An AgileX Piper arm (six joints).
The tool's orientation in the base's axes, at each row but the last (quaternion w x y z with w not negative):
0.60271 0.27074 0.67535 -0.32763
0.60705 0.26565 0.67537 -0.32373
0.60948 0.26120 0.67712 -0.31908
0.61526 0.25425 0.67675 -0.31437
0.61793 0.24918 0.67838 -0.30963
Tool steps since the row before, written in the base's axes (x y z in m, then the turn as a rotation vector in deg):
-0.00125 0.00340 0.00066 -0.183 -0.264 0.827
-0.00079 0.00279 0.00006 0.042 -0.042 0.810
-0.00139 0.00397 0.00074 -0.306 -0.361 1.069
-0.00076 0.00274 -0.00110 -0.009 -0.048 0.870
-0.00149 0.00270 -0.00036 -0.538 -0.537 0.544
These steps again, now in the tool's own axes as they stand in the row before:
-0.00060 0.00114 -0.00345 -0.789 -0.404 0.038
-0.00006 0.00121 -0.00263 -0.807 -0.089 0.016
-0.00071 0.00150 -0.00393 -1.011 -0.587 0.012
0.00106 0.00141 -0.00248 -0.860 -0.137 -0.010
0.00040 0.00081 -0.00297 -0.456 -0.816 -0.001

